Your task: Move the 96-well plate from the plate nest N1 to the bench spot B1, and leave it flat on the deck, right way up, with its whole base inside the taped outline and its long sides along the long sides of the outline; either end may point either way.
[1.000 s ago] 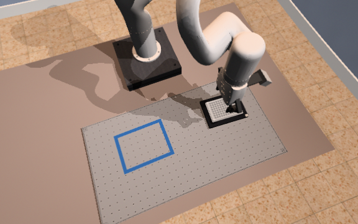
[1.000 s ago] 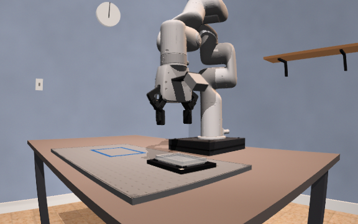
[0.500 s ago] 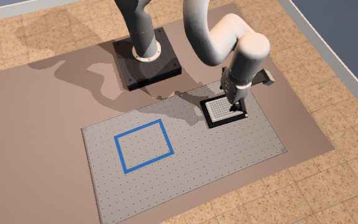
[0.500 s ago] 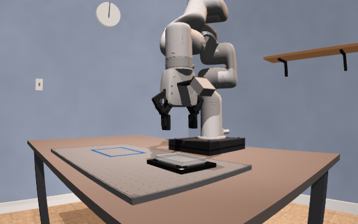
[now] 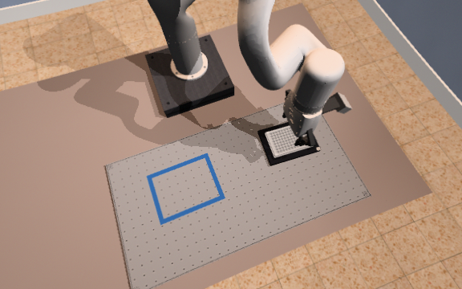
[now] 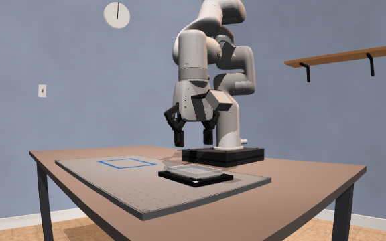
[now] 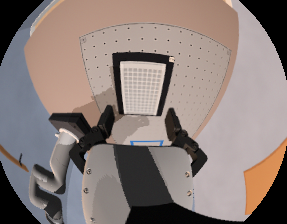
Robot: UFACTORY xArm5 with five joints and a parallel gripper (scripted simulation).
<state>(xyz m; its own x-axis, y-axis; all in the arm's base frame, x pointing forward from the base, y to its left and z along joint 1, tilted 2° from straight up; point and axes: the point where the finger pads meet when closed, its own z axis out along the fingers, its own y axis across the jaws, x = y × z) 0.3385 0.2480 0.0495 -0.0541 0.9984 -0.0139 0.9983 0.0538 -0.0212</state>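
The 96-well plate lies 80 mm below my hand. Also, from my hand: black plate nest 90 mm below.
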